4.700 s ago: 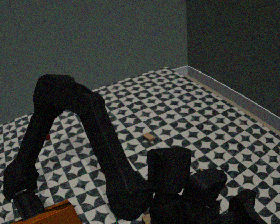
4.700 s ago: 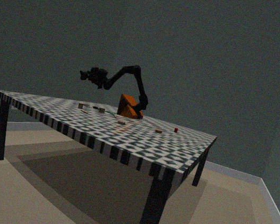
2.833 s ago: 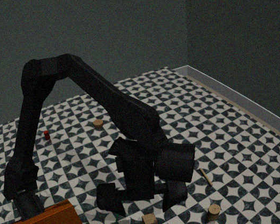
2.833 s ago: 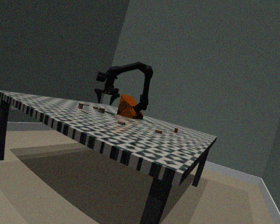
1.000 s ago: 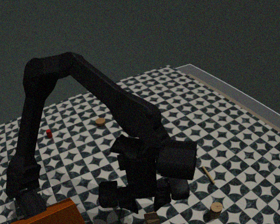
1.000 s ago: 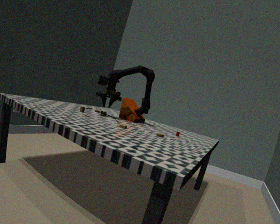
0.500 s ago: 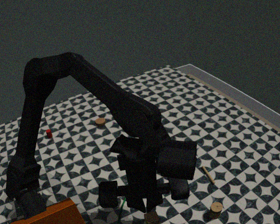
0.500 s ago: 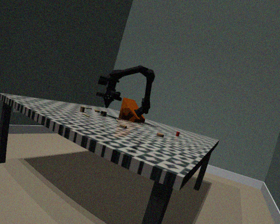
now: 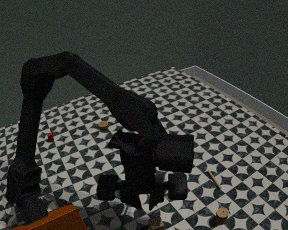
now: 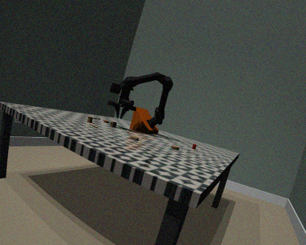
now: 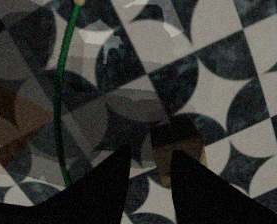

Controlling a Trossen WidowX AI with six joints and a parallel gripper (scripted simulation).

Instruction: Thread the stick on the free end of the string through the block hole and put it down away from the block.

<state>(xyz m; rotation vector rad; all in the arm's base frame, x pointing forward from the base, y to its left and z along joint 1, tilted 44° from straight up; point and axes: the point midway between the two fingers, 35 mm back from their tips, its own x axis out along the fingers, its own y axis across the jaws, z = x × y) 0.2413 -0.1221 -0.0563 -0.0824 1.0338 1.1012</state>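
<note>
My gripper tip is 50 mm above the tan wooden block and 30 mm to the left of it. Also, from my gripper tip: round wooden button: 170 mm to the right, 110 mm behind, 50 mm below; then wooden cylinder: 140 mm ahead, 130 mm to the right, 40 mm below; then thin wooden stick: 100 mm to the left, 60 mm below, 20 mm ahead.
</note>
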